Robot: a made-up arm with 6 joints. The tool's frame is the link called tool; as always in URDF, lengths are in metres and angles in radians. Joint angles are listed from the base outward. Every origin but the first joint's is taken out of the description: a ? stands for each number. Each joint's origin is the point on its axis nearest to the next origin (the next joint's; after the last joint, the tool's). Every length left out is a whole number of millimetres.
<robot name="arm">
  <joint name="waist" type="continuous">
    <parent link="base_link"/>
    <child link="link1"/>
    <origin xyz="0 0 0.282" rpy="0 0 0"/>
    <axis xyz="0 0 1"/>
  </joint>
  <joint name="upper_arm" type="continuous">
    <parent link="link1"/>
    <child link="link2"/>
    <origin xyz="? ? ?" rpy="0 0 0"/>
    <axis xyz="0 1 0"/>
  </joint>
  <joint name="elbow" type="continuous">
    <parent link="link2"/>
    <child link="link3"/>
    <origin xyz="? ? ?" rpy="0 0 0"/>
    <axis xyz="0 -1 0"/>
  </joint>
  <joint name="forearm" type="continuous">
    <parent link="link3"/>
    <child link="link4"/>
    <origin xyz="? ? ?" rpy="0 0 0"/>
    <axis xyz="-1 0 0"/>
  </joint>
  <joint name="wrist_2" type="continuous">
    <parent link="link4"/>
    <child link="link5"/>
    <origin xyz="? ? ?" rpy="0 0 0"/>
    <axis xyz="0 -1 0"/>
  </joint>
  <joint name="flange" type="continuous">
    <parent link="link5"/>
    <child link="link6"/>
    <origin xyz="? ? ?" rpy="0 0 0"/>
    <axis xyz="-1 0 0"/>
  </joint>
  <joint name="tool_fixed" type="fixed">
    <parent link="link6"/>
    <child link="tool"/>
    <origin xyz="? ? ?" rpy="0 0 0"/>
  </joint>
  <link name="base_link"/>
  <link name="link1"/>
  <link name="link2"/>
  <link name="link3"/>
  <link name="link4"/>
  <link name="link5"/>
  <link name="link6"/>
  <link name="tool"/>
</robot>
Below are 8 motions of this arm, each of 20 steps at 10 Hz.
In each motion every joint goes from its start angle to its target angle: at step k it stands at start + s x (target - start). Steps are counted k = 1, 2, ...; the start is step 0. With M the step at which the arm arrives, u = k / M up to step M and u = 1 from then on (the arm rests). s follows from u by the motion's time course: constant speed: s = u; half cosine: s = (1 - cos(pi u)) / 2; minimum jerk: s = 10 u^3 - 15 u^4 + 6 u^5.
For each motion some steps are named. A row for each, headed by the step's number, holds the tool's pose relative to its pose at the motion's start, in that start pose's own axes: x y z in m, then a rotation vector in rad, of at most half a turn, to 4 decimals.
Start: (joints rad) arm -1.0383 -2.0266 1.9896 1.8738 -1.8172 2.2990
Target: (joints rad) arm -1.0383 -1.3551 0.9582 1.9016 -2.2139 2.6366
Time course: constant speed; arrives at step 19
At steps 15, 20:
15: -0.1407 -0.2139 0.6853 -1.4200 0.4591 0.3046
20: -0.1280 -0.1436 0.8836 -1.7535 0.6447 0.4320

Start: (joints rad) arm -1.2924 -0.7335 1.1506 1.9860 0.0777 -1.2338
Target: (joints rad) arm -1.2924 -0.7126 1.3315 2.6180 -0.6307 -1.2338
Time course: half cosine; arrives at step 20
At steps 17, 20:
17: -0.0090 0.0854 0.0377 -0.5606 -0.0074 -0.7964
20: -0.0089 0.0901 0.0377 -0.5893 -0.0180 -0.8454

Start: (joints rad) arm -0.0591 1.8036 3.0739 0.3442 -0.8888 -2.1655
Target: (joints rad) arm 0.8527 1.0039 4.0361 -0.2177 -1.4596 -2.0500
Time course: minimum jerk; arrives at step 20
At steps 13, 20:
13: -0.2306 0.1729 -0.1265 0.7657 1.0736 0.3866
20: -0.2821 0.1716 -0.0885 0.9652 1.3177 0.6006

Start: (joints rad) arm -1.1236 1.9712 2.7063 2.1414 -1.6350 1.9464
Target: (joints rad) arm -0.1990 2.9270 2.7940 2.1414 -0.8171 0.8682
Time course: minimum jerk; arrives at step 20
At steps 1, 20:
1: -0.0008 0.0004 0.0002 0.0008 0.0001 -0.0023
20: -0.3174 0.6334 0.1717 0.5795 -0.7073 -1.9686

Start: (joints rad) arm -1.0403 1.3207 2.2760 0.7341 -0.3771 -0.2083
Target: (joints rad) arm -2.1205 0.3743 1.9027 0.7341 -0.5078 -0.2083
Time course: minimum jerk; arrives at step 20
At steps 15, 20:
15: -0.2708 -0.3767 0.4888 -0.5890 -0.2020 -0.8815
20: -0.3164 -0.3486 0.5494 -0.6746 -0.2359 -0.9636

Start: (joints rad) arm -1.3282 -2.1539 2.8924 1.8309 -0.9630 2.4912
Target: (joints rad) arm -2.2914 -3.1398 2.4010 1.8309 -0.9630 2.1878
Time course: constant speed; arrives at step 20
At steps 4, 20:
4: 0.0549 0.0306 -0.0794 0.2256 -0.1387 -0.0202
20: 0.4261 0.2497 -0.0414 0.9990 -0.8132 0.1139

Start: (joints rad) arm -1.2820 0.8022 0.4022 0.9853 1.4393 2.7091
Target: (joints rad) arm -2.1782 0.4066 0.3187 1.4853 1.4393 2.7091
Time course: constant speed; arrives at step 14
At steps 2, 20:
2: -0.0569 0.0412 -0.0651 -0.1024 -0.0755 0.0230
20: -0.2958 0.0555 -0.4947 -0.5900 -0.7336 0.1502

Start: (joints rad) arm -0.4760 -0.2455 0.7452 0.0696 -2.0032 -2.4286
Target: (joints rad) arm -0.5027 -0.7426 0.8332 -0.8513 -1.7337 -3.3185
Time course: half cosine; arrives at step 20
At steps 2, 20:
2: -0.0024 -0.0034 0.0049 0.0137 0.0292 -0.0022
20: -0.0873 -0.2005 0.1424 0.3205 0.9836 -0.5303

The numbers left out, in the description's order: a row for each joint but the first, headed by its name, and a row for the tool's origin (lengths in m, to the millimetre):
upper_arm: 0 0 0
elbow: 0 0 0.461
forearm: 0.363 0 0
wrist_2: 0 -0.196 0
flange: 0 0 0
tool: 0 0 0

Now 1 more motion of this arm.
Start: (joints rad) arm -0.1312 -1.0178 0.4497 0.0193 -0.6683 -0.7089
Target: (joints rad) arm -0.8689 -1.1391 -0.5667 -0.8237 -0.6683 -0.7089
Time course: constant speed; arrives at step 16
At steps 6, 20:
6: 0.0276 -0.0341 -0.1501 0.1096 0.1994 -0.2576
20: -0.0724 -0.1679 -0.3904 0.5301 0.1704 -0.7496

